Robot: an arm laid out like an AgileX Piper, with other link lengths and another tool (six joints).
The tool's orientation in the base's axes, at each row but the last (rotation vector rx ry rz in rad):
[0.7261 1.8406 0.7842]
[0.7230 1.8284 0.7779]
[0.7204 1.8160 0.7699]
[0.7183 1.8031 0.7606]
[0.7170 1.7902 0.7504]
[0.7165 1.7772 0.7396]
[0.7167 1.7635 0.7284]
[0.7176 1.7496 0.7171]
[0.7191 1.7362 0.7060]
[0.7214 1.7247 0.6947]
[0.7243 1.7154 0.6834]
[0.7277 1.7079 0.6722]
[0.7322 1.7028 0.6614]
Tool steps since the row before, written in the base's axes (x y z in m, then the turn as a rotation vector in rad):
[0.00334 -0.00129 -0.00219 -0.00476 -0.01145 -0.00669]
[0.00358 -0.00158 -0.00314 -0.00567 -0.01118 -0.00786]
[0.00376 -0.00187 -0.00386 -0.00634 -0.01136 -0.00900]
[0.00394 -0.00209 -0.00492 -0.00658 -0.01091 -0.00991]
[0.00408 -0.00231 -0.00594 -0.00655 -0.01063 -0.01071]
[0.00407 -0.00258 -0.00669 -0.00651 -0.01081 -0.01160]
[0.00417 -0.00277 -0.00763 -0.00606 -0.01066 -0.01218]
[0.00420 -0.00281 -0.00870 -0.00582 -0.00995 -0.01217]
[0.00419 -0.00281 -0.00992 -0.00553 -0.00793 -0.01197]
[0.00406 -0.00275 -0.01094 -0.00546 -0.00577 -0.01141]
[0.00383 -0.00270 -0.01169 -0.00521 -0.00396 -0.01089]
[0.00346 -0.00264 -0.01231 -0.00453 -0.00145 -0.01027]
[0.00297 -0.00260 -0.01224 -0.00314 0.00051 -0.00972]
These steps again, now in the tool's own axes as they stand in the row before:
[-0.00097 -0.00203 0.00354 -0.00345 -0.01289 -0.00452]
[-0.00070 -0.00293 0.00401 -0.00229 -0.01375 -0.00495]
[-0.00051 -0.00366 0.00435 -0.00157 -0.01483 -0.00527]
[-0.00005 -0.00460 0.00479 -0.00064 -0.01528 -0.00515]
[0.00042 -0.00550 0.00518 0.00002 -0.01572 -0.00485]
[0.00077 -0.00625 0.00532 0.00039 -0.01651 -0.00459]
[0.00127 -0.00707 0.00563 0.00073 -0.01680 -0.00399]
[0.00199 -0.00789 0.00591 0.00120 -0.01631 -0.00368]
[0.00285 -0.00880 0.00618 0.00254 -0.01483 -0.00323]
[0.00367 -0.00953 0.00628 0.00382 -0.01301 -0.00309]
[0.00433 -0.01005 0.00623 0.00482 -0.01141 -0.00282]
[0.00494 -0.01048 0.00602 0.00620 -0.00923 -0.00212]
[0.00510 -0.01042 0.00555 0.00707 -0.00735 -0.00078]

